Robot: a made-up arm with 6 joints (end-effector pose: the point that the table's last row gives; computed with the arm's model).
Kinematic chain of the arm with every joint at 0, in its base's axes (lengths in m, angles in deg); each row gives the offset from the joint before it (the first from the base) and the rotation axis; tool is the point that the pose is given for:
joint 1: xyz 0 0 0.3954 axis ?
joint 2: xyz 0.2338 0 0 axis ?
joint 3: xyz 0 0 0.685 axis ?
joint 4: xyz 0 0 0.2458 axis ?
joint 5: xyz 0.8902 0 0 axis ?
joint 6: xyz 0.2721 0 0 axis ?
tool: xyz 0 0 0
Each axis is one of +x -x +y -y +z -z.
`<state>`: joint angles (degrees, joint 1 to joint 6).
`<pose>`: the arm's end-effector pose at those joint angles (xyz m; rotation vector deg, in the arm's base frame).
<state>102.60 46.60 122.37 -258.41 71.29 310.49</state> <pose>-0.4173 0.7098 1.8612 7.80 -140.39 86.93</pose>
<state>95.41 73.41 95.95 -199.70 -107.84 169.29</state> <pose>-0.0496 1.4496 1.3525 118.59 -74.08 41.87</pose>
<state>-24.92 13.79 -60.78 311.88 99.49 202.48</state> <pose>0.8514 -0.6159 0.3589 124.02 -100.22 12.70</pose>
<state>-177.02 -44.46 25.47 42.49 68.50 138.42</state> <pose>0.3210 -0.1545 1.9625 38.57 -52.40 -24.39</pose>
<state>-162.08 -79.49 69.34 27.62 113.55 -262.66</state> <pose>1.3201 0.3053 0.5254 47.78 50.48 -63.38</pose>
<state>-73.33 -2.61 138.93 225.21 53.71 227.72</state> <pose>-0.3434 0.6042 1.6621 -72.11 -35.28 -142.68</pose>
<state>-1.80 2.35 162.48 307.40 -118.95 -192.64</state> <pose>-0.4797 0.2043 1.2425 136.89 47.93 43.41</pose>
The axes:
joint 1: +z
joint 2: +y
joint 3: -y
joint 4: -x
joint 5: -y
joint 6: -x

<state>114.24 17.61 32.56 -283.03 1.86 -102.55</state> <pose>-0.6237 1.3642 1.5875 31.30 15.83 116.53</pose>
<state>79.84 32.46 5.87 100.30 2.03 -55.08</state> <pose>0.2993 1.7241 0.6715 -54.99 -10.21 86.58</pose>
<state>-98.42 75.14 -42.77 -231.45 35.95 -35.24</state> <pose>0.0496 -0.5182 -0.4787 42.14 51.71 25.32</pose>
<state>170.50 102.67 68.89 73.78 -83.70 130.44</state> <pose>-1.6945 0.5469 -0.1249 76.96 76.30 37.66</pose>
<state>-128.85 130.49 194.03 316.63 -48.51 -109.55</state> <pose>-0.6088 -0.9790 0.9524 77.90 -102.42 -30.07</pose>
